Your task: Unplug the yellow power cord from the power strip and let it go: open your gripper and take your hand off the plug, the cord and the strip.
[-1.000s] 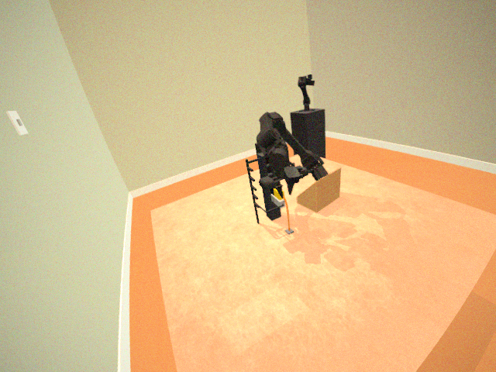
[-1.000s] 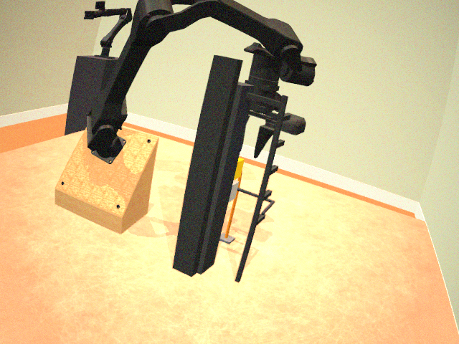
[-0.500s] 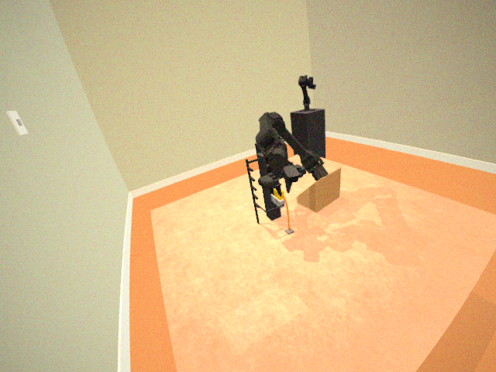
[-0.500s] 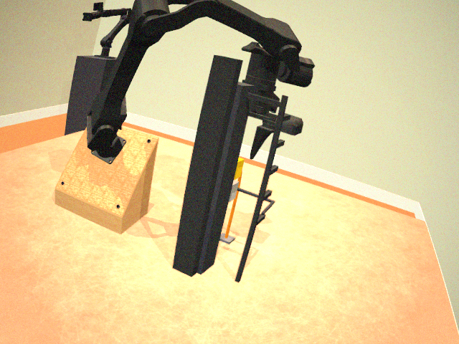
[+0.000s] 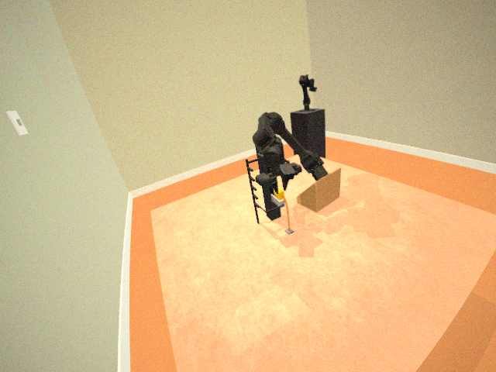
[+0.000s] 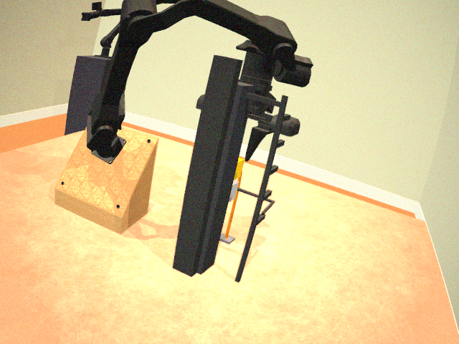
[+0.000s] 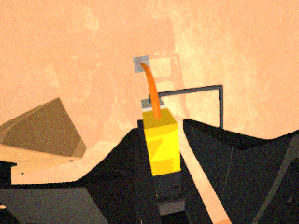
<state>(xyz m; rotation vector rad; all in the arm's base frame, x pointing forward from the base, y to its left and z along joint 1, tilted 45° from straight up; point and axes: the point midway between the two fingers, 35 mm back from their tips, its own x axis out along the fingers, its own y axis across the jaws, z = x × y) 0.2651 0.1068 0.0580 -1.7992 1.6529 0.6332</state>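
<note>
My gripper tip is now 40 mm to the left of the yellow plug and 10 mm above it. Round my gripper tip: grey plate 40 mm to the left, 180 mm below.
</note>
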